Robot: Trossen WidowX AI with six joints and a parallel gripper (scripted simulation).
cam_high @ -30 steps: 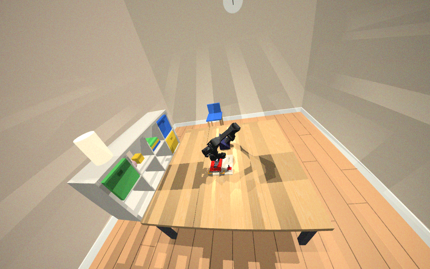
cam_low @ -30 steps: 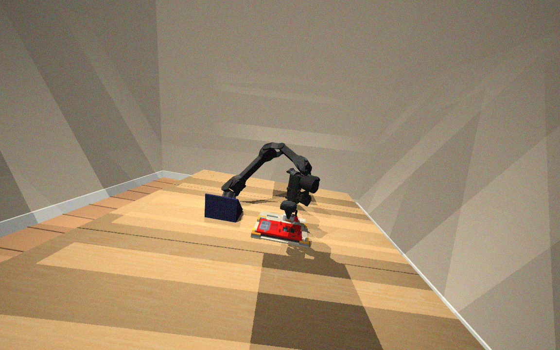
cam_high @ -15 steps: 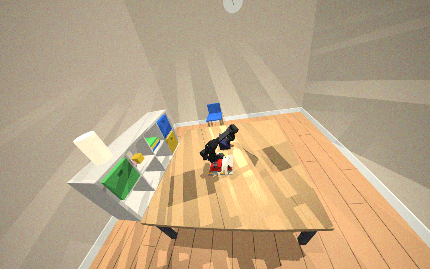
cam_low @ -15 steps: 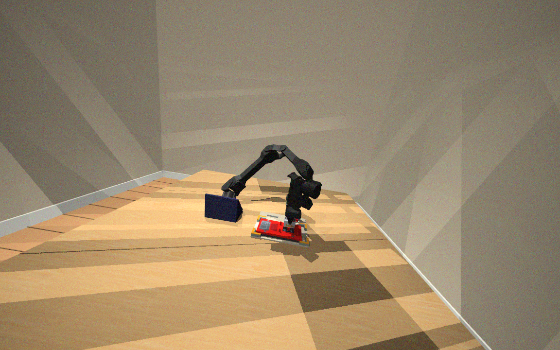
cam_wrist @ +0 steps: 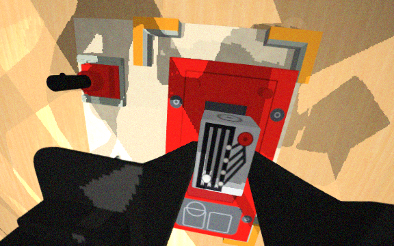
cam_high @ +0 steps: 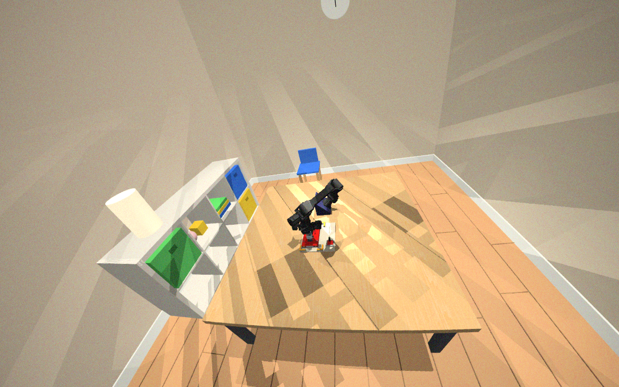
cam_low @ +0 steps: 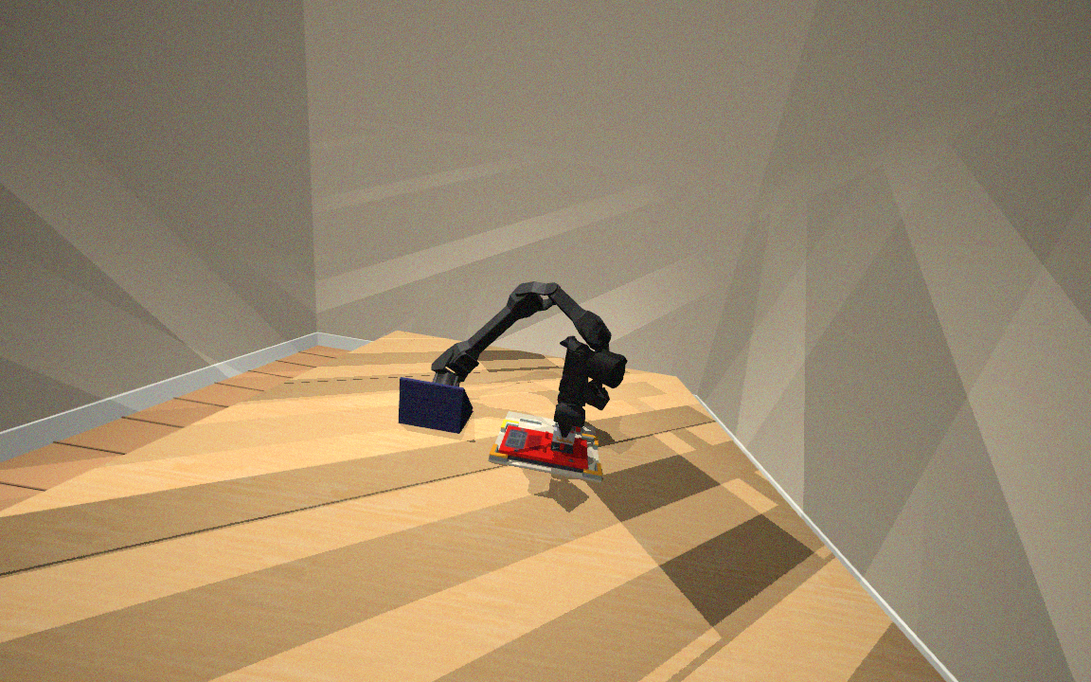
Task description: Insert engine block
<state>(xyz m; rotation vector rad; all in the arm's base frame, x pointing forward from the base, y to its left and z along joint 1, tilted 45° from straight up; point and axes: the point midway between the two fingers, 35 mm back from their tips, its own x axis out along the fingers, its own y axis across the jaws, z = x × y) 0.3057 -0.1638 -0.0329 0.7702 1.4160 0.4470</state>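
My gripper tip is 1 cm above the grey engine block.
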